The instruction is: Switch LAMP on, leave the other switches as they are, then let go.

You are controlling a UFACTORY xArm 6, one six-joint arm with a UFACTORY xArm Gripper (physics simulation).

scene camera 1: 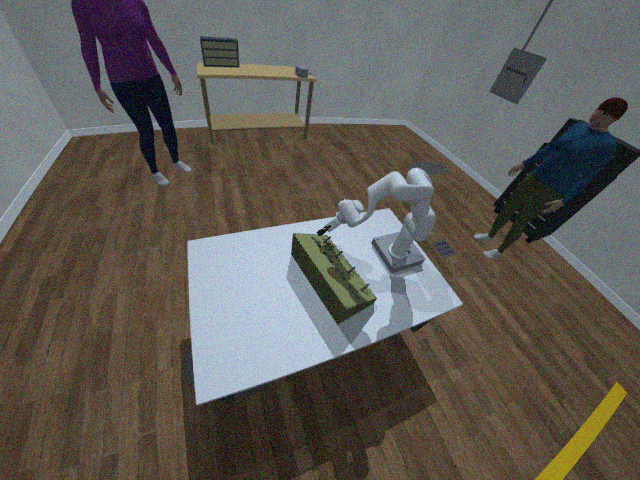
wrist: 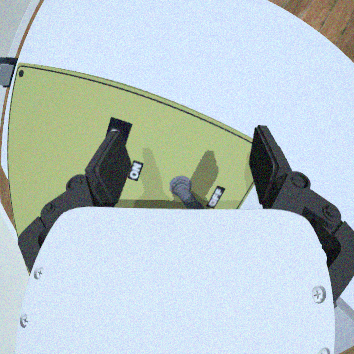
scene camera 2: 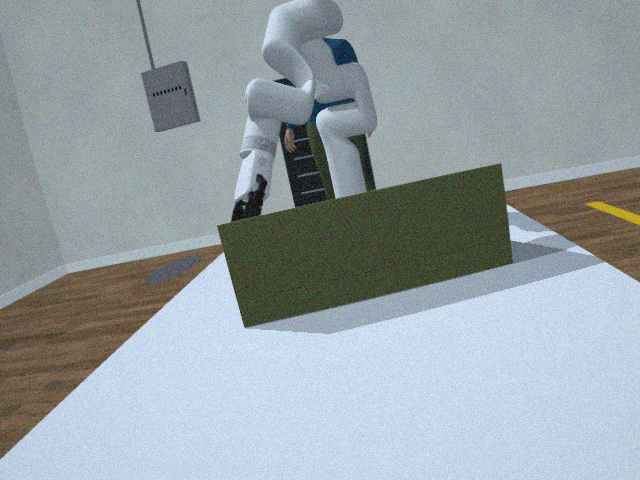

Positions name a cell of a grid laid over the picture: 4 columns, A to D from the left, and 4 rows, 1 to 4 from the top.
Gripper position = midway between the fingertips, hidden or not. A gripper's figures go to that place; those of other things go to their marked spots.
My gripper (wrist: C2): 0.12 m from the lens. An olive switch box (wrist: A2): 0.18 m from the lens.
